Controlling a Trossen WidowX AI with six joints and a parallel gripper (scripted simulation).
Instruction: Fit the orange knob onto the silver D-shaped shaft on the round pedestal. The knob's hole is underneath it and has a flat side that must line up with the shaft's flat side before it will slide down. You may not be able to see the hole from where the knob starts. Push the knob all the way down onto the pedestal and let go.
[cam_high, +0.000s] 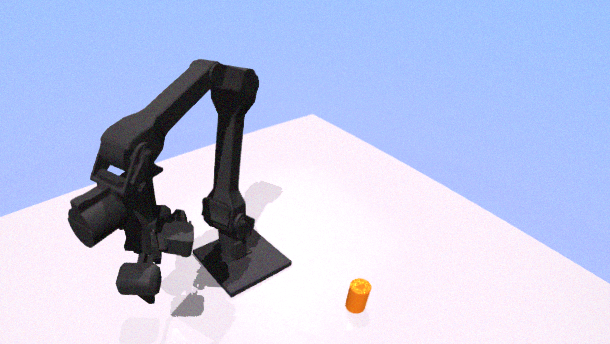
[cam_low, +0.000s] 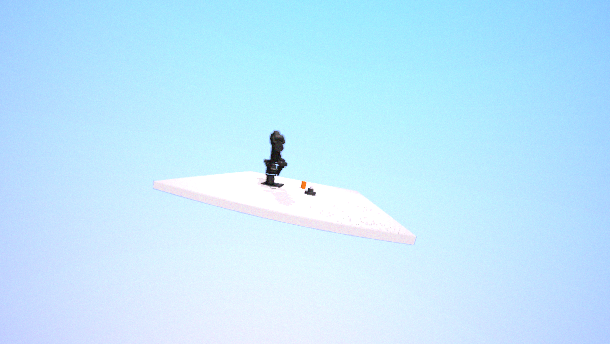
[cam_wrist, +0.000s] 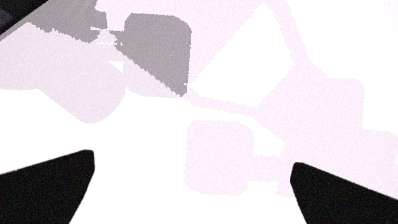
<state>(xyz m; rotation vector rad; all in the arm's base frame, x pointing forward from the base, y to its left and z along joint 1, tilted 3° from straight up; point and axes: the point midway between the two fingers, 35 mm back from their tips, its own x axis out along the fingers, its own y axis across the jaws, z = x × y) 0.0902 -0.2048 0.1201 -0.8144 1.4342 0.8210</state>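
The orange knob is 320 mm to the left of my gripper tip, 180 mm ahead of it and 60 mm below it. From my gripper tip the other things lie so: dark pedestal: 260 mm ahead, 120 mm to the left, 70 mm below.
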